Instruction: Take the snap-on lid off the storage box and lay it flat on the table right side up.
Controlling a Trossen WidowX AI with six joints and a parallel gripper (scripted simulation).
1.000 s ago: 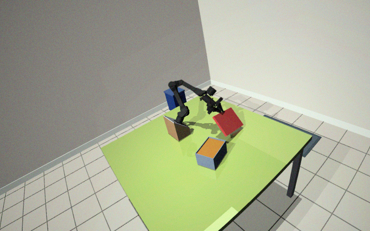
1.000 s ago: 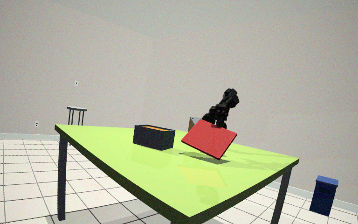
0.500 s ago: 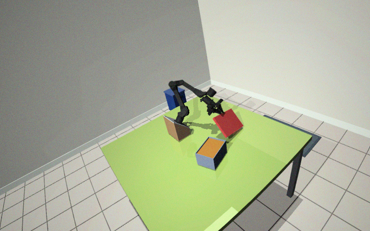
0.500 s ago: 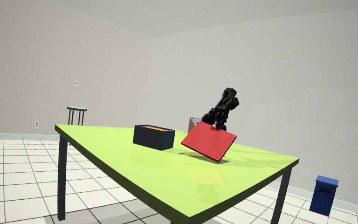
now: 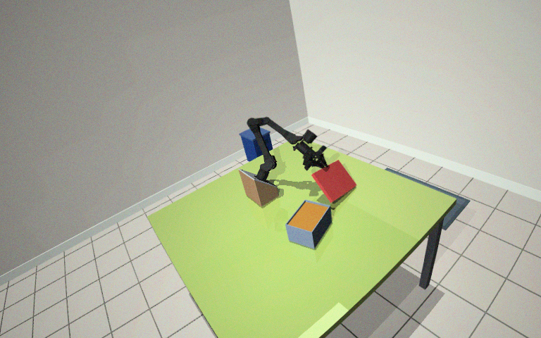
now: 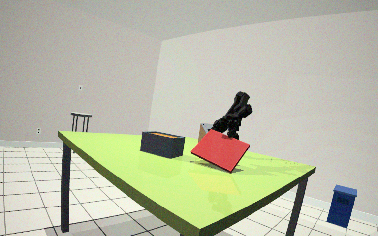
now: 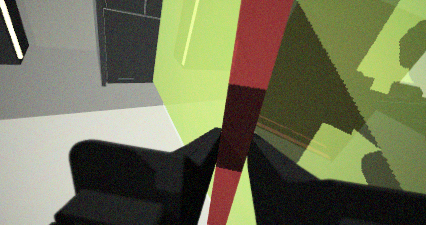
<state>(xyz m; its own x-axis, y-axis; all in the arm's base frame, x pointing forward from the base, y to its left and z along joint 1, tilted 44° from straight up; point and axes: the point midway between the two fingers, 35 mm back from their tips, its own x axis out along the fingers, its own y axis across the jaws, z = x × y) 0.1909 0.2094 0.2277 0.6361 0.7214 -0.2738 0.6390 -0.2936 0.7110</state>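
My gripper tip is 60 mm short of the red lid and 50 mm above it. The rest, counted from my gripper tip: storage box (290 mm to the right, 210 mm ahead, 90 mm below).
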